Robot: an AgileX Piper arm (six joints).
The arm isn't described. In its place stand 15 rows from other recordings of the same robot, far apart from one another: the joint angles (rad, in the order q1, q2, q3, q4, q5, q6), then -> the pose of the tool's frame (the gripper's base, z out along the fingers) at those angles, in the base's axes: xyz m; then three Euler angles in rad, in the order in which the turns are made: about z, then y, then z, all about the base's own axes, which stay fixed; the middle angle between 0 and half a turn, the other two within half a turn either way.
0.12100 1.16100 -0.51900 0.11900 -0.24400 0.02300 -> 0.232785 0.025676 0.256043 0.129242 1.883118 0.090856
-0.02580 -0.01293 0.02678 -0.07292 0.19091 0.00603 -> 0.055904 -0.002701 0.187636 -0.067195 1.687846 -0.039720
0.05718 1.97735 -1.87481 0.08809 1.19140 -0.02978 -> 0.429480 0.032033 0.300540 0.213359 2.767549 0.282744
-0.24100 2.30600 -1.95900 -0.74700 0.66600 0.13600 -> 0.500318 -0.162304 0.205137 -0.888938 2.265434 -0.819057
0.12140 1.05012 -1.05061 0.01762 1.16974 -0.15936 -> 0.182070 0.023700 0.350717 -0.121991 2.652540 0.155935
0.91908 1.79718 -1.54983 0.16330 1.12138 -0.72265 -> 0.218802 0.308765 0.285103 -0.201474 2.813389 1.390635
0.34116 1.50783 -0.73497 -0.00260 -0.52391 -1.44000 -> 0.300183 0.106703 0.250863 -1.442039 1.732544 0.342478
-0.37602 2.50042 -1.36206 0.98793 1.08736 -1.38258 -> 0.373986 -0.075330 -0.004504 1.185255 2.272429 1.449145
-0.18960 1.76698 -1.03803 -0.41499 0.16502 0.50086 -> 0.362885 -0.075777 0.195279 0.023751 2.361551 -0.283911
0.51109 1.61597 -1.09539 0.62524 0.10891 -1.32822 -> 0.317149 0.184491 0.272756 -0.669236 2.091435 0.584491
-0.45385 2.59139 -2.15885 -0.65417 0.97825 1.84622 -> 0.457867 -0.274461 0.099974 0.508974 2.512323 -1.484501
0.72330 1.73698 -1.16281 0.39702 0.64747 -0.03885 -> 0.253679 0.252292 0.218514 0.709793 2.615615 1.206421
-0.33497 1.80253 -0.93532 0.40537 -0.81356 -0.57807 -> 0.353463 -0.150651 0.227507 -0.293898 1.579120 -0.625651
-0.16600 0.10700 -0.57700 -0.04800 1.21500 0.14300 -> -0.004135 -0.003457 0.287262 0.091562 2.227435 -0.222816
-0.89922 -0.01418 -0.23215 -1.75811 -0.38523 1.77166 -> 0.044085 -0.001470 0.282064 -0.098062 1.331241 -0.509367
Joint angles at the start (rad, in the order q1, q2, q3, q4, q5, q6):
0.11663 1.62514 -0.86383 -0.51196 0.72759 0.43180
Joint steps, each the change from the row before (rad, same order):
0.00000 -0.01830 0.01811 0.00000 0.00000 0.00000
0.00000 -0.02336 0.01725 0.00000 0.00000 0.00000
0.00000 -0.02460 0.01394 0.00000 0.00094 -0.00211
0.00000 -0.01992 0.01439 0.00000 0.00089 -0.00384
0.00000 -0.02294 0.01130 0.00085 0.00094 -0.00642
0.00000 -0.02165 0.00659 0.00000 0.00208 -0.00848
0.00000 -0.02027 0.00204 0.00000 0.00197 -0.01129
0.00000 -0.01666 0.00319 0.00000 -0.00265 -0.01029
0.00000 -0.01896 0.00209 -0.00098 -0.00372 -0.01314
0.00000 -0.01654 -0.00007 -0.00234 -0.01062 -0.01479
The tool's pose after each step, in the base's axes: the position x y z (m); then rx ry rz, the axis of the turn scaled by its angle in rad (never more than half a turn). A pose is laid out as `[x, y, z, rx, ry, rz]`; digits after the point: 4 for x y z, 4 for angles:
[0.2802, 0.0030, 0.1809, -0.0603, 2.8479, -0.4500]
[0.2750, 0.0024, 0.1834, -0.0587, 2.8421, -0.4485]
[0.2703, 0.0018, 0.1868, -0.0587, 2.8329, -0.4468]
[0.2659, 0.0012, 0.1887, -0.0624, 2.8288, -0.4469]
[0.2618, 0.0008, 0.1920, -0.0673, 2.8193, -0.4452]
[0.2587, 0.0003, 0.1960, -0.0747, 2.8074, -0.4448]
[0.2566, 0.0000, 0.2007, -0.0852, 2.7926, -0.4445]
[0.2549, -0.0001, 0.2042, -0.0966, 2.7784, -0.4420]
[0.2532, -0.0002, 0.2085, -0.1121, 2.7598, -0.4400]
[0.2526, 0.0000, 0.2130, -0.1329, 2.7353, -0.4358]

